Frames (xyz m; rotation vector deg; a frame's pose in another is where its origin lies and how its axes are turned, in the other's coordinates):
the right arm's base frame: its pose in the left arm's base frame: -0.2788 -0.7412 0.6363 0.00 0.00 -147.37
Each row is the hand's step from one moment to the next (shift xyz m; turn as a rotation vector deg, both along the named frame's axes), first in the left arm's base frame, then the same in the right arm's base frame.
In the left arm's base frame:
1: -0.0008 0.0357 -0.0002 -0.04 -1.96 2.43
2: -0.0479 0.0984 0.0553 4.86 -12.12 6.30
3: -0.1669 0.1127 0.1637 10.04 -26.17 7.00
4: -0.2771 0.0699 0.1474 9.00 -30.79 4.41
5: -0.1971 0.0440 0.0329 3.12 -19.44 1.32
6: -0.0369 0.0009 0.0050 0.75 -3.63 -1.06
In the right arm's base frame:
1: -0.0186 -0.0305 -0.0002 1.09 1.63 2.43
2: -0.0127 -0.1087 0.0553 2.44 12.83 6.30
3: 0.0798 -0.1849 0.1637 5.66 27.45 7.00
4: 0.1957 -0.2083 0.1474 9.02 30.78 4.41
5: 0.1423 -0.1433 0.0329 7.85 18.05 1.32
6: 0.0306 -0.0207 0.0050 1.33 3.46 -1.06

